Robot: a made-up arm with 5 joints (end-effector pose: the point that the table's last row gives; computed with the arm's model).
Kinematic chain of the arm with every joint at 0, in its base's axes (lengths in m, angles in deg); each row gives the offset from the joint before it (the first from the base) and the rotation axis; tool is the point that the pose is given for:
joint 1: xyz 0 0 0.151 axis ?
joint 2: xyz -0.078 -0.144 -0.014 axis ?
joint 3: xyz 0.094 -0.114 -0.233 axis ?
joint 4: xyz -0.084 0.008 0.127 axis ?
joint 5: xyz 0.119 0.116 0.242 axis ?
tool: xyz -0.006 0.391 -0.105
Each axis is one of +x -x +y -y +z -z.
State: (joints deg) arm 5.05 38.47 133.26 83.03 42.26
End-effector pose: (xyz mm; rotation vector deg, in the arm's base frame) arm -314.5 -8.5 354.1 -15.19 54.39 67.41
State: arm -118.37 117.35 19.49 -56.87 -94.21
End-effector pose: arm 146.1 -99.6 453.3 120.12 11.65 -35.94
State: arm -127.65 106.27 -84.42 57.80 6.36
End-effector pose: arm -530.0 292.2 322.6 26.34 -46.31 72.97
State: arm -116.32 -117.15 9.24 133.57 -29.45
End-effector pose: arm 36.7 238.9 794.5 3.36 -61.33 -73.55
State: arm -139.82 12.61 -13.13 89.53 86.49
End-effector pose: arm 380.3 450.2 360.3 -32.21 -40.20 -63.64
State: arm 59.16 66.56 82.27 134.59 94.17
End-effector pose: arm 167.7 -108.9 382.1 57.27 63.38 33.37
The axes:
joint 1: +x
joint 2: -y
joint 3: +z
joint 4: +x
joint 5: -z

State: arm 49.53 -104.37 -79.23 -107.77 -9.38
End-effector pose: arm -701.4 -200.3 24.0 -104.63 92.88 88.79
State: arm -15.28 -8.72 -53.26 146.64 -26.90
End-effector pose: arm -426.0 -377.2 330.1 97.14 -86.85 -5.89
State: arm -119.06 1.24 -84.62 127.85 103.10
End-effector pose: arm -61.4 177.4 835.7 59.52 -37.06 -42.77
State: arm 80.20 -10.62 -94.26 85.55 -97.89
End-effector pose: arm -88.9 68.4 242.4 59.55 -62.66 -47.69
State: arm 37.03 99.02 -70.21 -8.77 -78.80
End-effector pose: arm -106.6 18.2 364.5 20.06 -87.48 -24.84
